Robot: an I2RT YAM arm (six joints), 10 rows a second.
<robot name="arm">
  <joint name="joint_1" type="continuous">
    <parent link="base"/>
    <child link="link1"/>
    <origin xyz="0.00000 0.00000 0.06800" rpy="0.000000 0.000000 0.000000"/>
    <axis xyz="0 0 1"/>
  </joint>
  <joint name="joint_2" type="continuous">
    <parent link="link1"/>
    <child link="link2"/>
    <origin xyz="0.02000 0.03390 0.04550" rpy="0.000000 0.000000 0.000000"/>
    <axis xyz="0 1 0"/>
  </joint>
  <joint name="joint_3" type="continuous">
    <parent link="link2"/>
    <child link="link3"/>
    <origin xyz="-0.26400 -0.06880 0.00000" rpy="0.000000 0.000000 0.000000"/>
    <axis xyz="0 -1 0"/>
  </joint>
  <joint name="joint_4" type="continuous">
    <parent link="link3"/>
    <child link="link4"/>
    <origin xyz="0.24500 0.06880 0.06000" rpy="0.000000 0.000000 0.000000"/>
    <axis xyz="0 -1 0"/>
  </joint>
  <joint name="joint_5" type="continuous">
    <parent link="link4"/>
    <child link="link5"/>
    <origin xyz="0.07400 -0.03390 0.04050" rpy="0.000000 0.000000 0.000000"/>
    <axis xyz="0 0 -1"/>
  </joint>
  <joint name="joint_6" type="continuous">
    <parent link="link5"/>
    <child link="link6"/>
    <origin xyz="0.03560 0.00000 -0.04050" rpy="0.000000 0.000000 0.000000"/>
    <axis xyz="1 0 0"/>
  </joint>
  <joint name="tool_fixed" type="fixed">
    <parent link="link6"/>
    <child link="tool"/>
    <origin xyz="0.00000 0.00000 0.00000" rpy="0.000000 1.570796 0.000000"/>
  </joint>
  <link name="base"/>
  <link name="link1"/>
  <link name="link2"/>
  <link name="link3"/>
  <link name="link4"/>
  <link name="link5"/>
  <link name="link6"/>
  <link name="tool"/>
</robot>
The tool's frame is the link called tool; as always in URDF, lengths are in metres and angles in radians. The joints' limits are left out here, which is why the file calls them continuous.
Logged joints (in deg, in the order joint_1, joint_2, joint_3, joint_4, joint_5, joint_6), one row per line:
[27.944, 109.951, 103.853, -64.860, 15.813, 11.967]
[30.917, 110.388, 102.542, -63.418, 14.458, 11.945]
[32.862, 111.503, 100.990, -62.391, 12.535, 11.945]
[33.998, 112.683, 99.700, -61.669, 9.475, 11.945]
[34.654, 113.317, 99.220, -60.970, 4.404, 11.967]
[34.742, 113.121, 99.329, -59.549, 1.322, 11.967]
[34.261, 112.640, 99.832, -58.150, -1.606, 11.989]
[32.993, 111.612, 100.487, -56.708, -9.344, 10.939]
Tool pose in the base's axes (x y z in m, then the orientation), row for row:
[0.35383, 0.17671, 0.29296, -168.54, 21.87, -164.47]
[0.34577, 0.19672, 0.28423, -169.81, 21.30, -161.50]
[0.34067, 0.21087, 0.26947, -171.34, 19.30, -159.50]
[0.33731, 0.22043, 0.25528, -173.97, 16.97, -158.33]
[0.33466, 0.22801, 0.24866, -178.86, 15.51, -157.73]
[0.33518, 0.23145, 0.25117, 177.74, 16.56, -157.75]
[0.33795, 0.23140, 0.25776, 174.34, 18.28, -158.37]
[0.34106, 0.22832, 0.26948, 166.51, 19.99, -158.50]
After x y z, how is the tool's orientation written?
As angles about the fixed x, y, z axes (roll, pitch, yaw), in degrees.
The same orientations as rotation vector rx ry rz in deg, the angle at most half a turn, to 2 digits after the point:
[-18.13, 155.42, -11.47]
[-22.66, 155.52, -9.08]
[-26.34, 157.18, -7.05]
[-29.23, 159.52, -3.84]
[-31.56, 161.49, 2.72]
[-32.11, 160.83, 7.78]
[-31.78, 159.49, 12.81]
[-33.37, 157.73, 24.03]

